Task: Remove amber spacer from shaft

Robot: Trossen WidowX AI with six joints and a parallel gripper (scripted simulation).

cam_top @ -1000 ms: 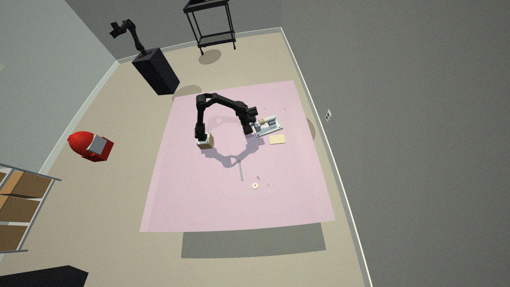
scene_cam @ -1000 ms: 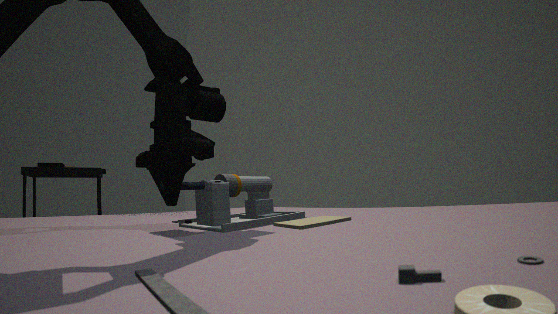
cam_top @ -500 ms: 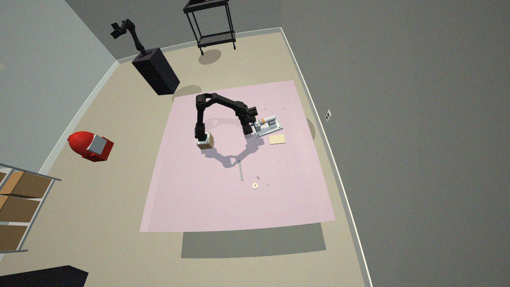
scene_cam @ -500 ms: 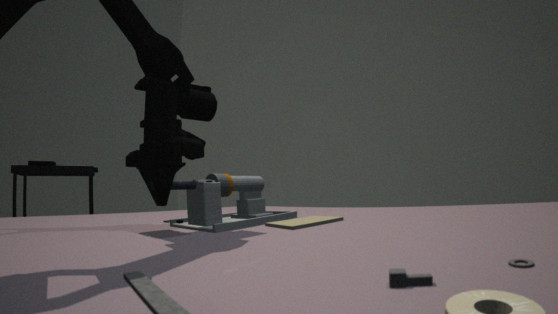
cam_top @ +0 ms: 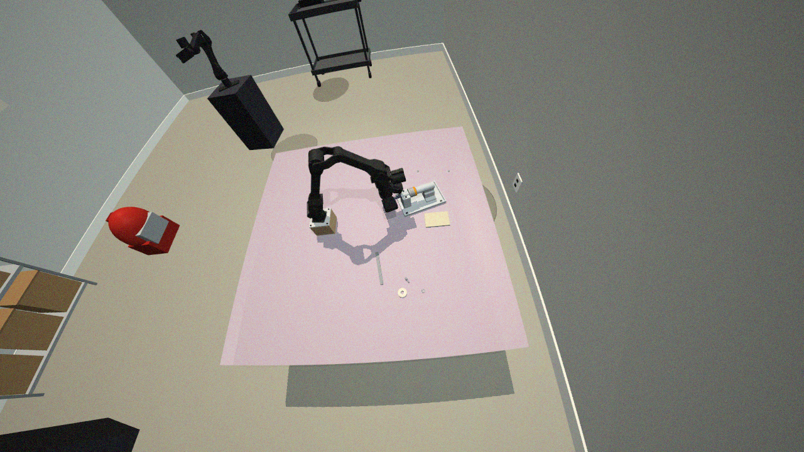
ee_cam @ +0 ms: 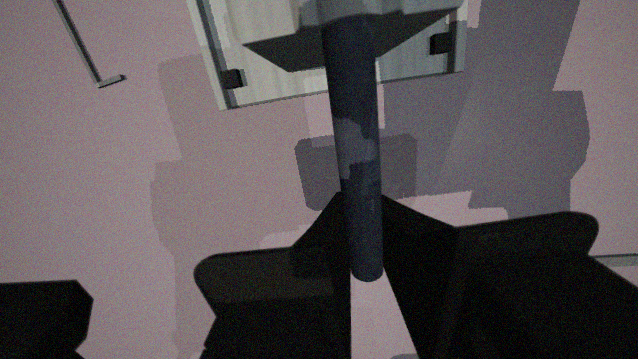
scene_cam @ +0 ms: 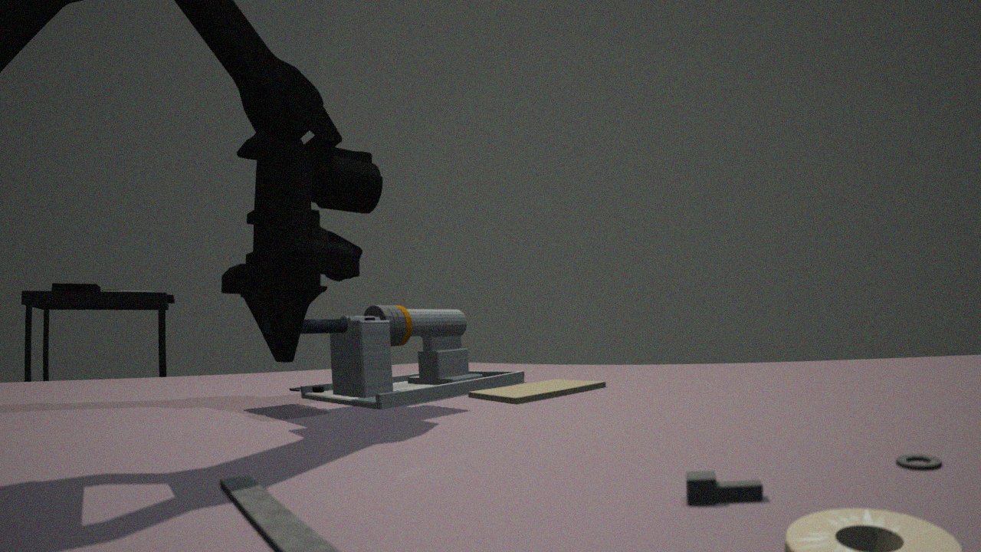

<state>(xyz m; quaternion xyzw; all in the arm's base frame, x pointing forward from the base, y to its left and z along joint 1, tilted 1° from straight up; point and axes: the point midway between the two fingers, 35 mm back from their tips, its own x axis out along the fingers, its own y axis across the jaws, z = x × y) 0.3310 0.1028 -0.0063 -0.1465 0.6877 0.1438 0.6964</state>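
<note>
Right now the dark blue shaft is 70 mm ahead of my gripper tip, 30 mm to the left of it and 30 mm above it. Round my gripper tip: L-shaped key (30 mm ahead, 190 mm to the left, 40 mm below); then amber spacer (130 mm ahead, 60 mm to the left, 30 mm above); then tan flat plate (240 mm ahead, 60 mm to the right, 40 mm below).
</note>
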